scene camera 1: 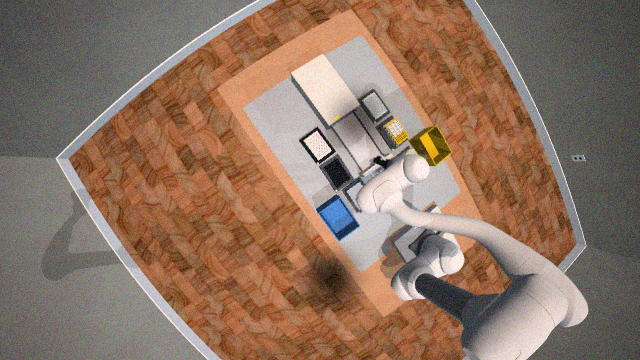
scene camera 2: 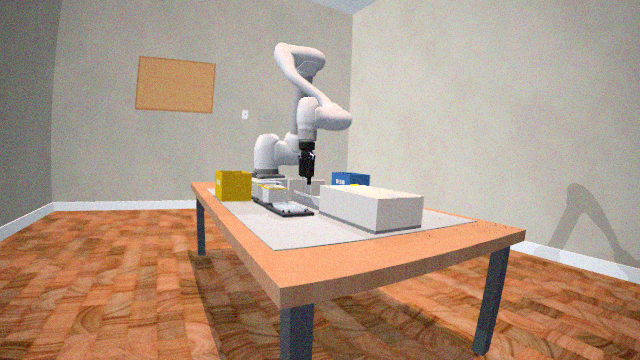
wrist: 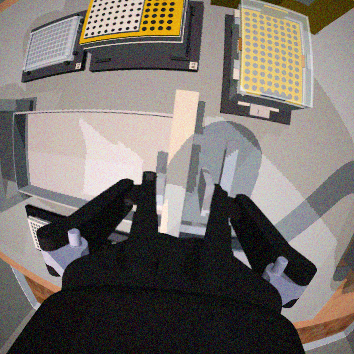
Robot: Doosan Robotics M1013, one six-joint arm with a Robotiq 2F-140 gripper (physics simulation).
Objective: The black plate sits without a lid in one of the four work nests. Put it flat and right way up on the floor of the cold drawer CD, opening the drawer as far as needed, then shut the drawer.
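Frame: origin at the arm's base, x ahead, y left, z up, level; metres.
Seen in the pictures: gripper, between the fingertips: (scene camera 2: pixel 305 191) (wrist: pixel 184 176); arm's base, origin of its link: (scene camera 1: pixel 426 245) (scene camera 2: pixel 266 177).
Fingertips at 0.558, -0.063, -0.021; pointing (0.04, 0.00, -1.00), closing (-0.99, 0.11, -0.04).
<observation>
Offsets run from my fingertips to a thing's top centre, as dx, dy, dz. "spot": to the spot under its first point.
The black plate {+0.105, +0.175, -0.010} (scene camera 1: pixel 336 172) lies without a lid in a dark nest, left of the open drawer in scene camera 1; it is hidden in the wrist view. The drawer {spot: +0.157, -0.010, -0.018} (scene camera 1: pixel 356 142) (wrist: pixel 60 150) stands far out of the white cabinet (scene camera 1: pixel 325 90) (scene camera 2: pixel 370 205). Its pale floor shows, with no plate on the visible part. My gripper (scene camera 2: pixel 308 181) (wrist: pixel 184 176) points down and is shut on the drawer's front panel {spot: -0.004, -0.068, +0.057} (wrist: pixel 185 117), one finger on the inner side and one on the outer side. The arm partly hides this in scene camera 1.
A white plate {+0.280, +0.156, -0.010} (scene camera 1: pixel 317 145) lies beside the black plate. A blue bin {-0.057, +0.329, +0.083} (scene camera 1: pixel 338 217) (scene camera 2: pixel 350 178) and a yellow bin {-0.132, -0.317, +0.083} (scene camera 1: pixel 431 146) (scene camera 2: pixel 233 186) stand near opposite table edges. A clear plate {+0.240, -0.228, -0.010} (wrist: pixel 52 45), a yellow-and-white rack {+0.062, -0.207, +0.040} (wrist: pixel 135 20) and a lidded yellow rack {-0.103, -0.156, +0.041} (wrist: pixel 272 55) stand beyond the drawer.
</observation>
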